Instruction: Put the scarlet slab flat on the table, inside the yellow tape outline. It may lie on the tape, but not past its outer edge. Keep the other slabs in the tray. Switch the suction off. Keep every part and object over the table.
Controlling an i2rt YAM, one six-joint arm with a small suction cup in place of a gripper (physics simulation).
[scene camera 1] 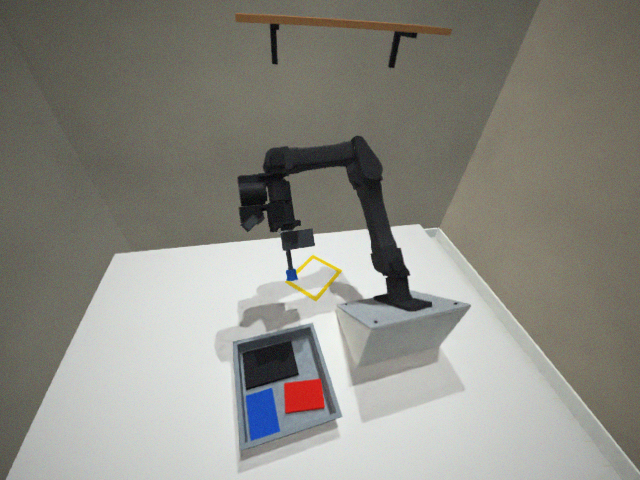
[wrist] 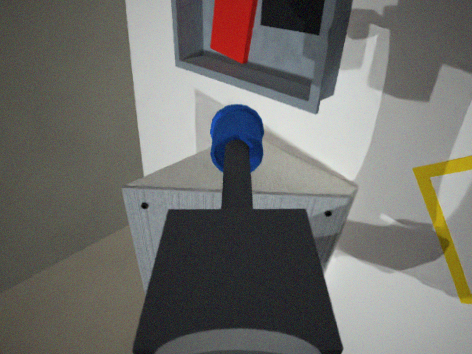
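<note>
The scarlet slab lies in the grey tray, on the side towards the robot's base. A blue slab and a black slab lie in the same tray. The yellow tape outline is on the table, beyond the tray in the scene view; part of it shows in the wrist view. My blue suction cup hangs above the table near the outline's left corner in the scene view, away from the tray. It carries no slab, so it is open.
The grey wedge-shaped base block bears the arm and stands right of the tray in the scene view. A pale rail runs along the table's right side. A wooden shelf is on the wall above the arm.
</note>
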